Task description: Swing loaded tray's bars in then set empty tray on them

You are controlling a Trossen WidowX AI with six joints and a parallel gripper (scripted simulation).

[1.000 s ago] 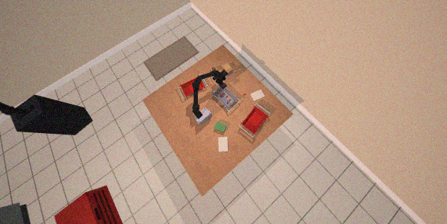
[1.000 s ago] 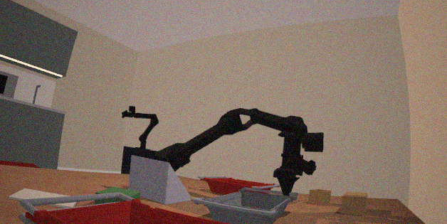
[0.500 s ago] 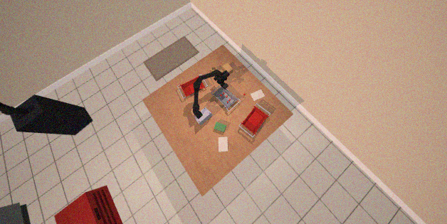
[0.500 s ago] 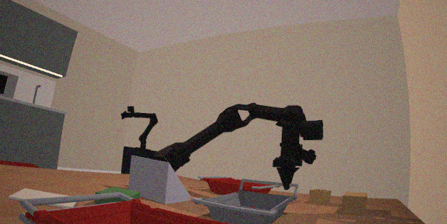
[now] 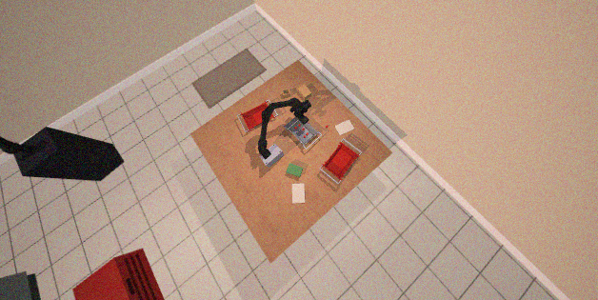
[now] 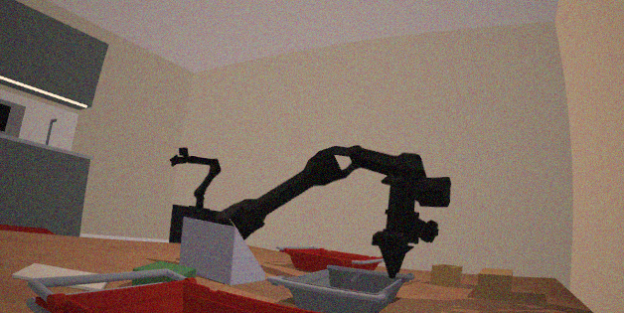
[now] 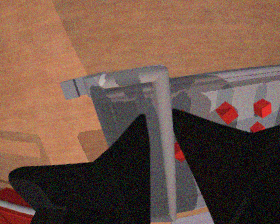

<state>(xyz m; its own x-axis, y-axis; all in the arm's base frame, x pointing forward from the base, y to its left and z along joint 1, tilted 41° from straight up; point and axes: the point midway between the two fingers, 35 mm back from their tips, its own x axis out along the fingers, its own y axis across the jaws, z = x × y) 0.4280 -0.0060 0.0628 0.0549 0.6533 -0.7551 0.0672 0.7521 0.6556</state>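
Now: the red tray 30 cm to the left of my gripper tip, 24 cm behind it and 1 cm below it. Also, from my gripper tip: green block (35 cm behind, 28 cm to the right, 3 cm below).
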